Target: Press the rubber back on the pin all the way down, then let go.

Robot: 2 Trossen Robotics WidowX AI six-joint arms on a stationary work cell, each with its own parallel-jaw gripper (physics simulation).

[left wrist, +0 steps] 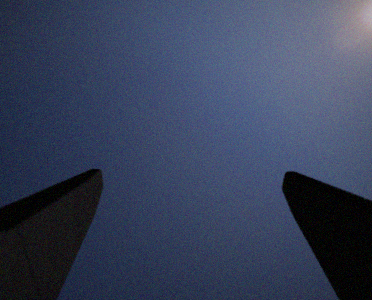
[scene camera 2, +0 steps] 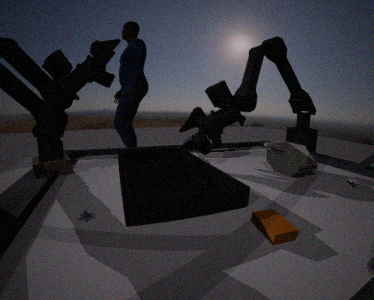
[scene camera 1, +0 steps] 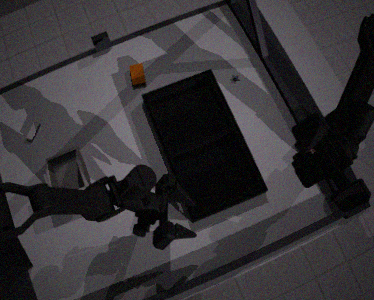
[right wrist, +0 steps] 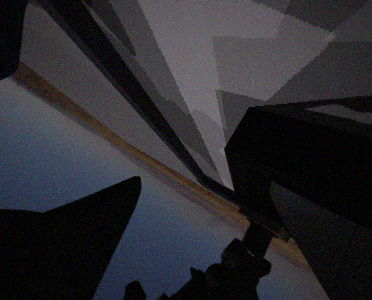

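Where they show: left gripper, fingertip midpoint: (left wrist: 194,179) (scene camera 2: 117,46) (scene camera 1: 318,176); right gripper, fingertip midpoint: (scene camera 2: 179,139) (scene camera 1: 195,220) (right wrist: 204,184); left arm's base at its link origin: (scene camera 2: 50,158) (right wrist: 262,227); right arm's base at its link origin: (scene camera 2: 302,128).
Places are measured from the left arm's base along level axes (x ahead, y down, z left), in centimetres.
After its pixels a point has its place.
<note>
A small, dark, star-shaped piece (scene camera 1: 235,78) @[x 2.8, y 3.0, z -30.2 cm] (scene camera 2: 86,216) @[x 2.5, y 3.4, z -31.0 cm] lies on the table beside the large black box; it may be the pin, but it is too small and dark to tell, and I cannot make out a rubber back. My right gripper (scene camera 1: 194,219) @[x 39.3, y -2.6, z -8.4 cm] (scene camera 2: 182,139) @[x 39.3, y -2.6, z -8.4 cm] (right wrist: 204,184) @[x 39.3, y -2.6, z -8.4 cm] is open and empty, beside the black box's far end in scene camera 2, well away from the star-shaped piece. My left gripper (scene camera 2: 115,44) @[x 21.7, y -33.7, z 2.8 cm] (left wrist: 194,179) @[x 21.7, y -33.7, z 2.8 cm] is open and empty, raised high and pointing up, with sky between its fingers.
The large black box (scene camera 1: 239,133) @[x 14.6, y 1.2, z -17.3 cm] (scene camera 2: 190,207) @[x 16.2, y 1.9, z -39.8 cm] (right wrist: 290,130) @[x 38.9, y 2.9, z -11.7 cm] stands mid-table. An orange block (scene camera 1: 137,74) @[x 22.6, y 2.2, z -50.6 cm] (scene camera 2: 275,226) @[x 21.2, y 2.2, z -51.7 cm] lies near its corner. A grey open container (scene camera 1: 49,172) @[x 59.3, y -0.9, z -43.9 cm] (scene camera 2: 290,161) @[x 50.3, y -0.3, z -42.2 cm] stands near the right arm. A small pale piece (scene camera 1: 33,131) @[x 56.3, y 2.8, z -58.9 cm] (scene camera 2: 352,183) @[x 55.1, y 3.1, z -58.8 cm] lies beyond. A person (scene camera 2: 131,85) stands behind.
</note>
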